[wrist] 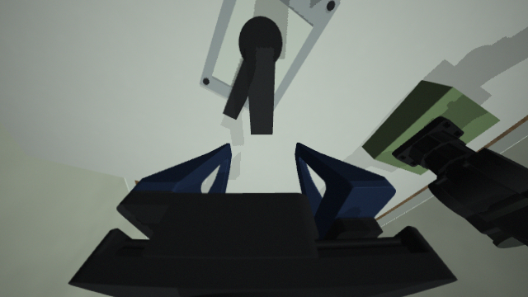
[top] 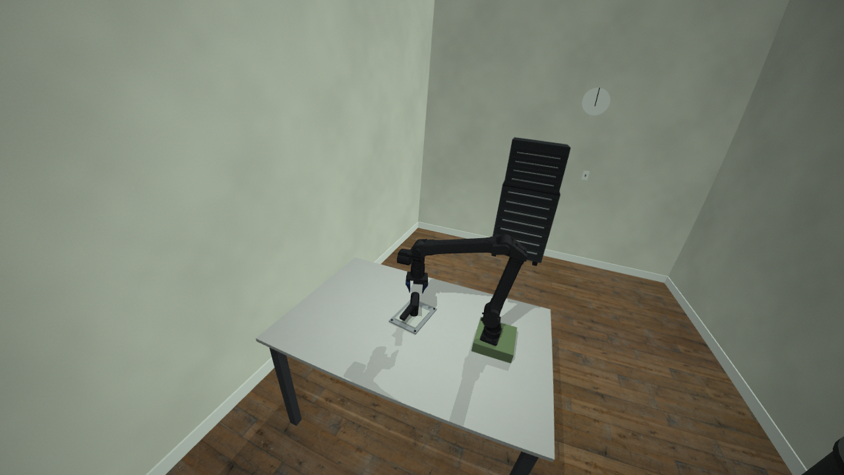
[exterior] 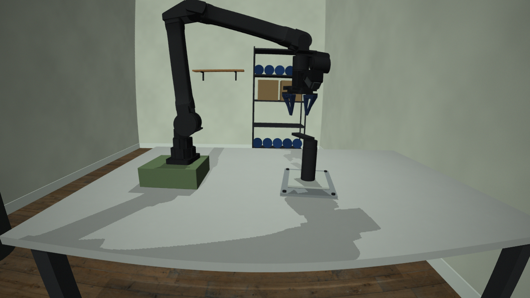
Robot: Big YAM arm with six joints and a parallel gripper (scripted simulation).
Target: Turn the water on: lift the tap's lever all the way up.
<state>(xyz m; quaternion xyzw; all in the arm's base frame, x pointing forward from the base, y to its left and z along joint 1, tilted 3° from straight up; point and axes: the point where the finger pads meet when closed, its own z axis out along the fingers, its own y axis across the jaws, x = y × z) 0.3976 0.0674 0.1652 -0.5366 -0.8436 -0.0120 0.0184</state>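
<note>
Right now my hand is 10 mm short of the black lever, 30 mm to the left of it and 80 mm above it. Round my hand: tap (30 mm ahead, 50 mm to the right, 130 mm below).
</note>
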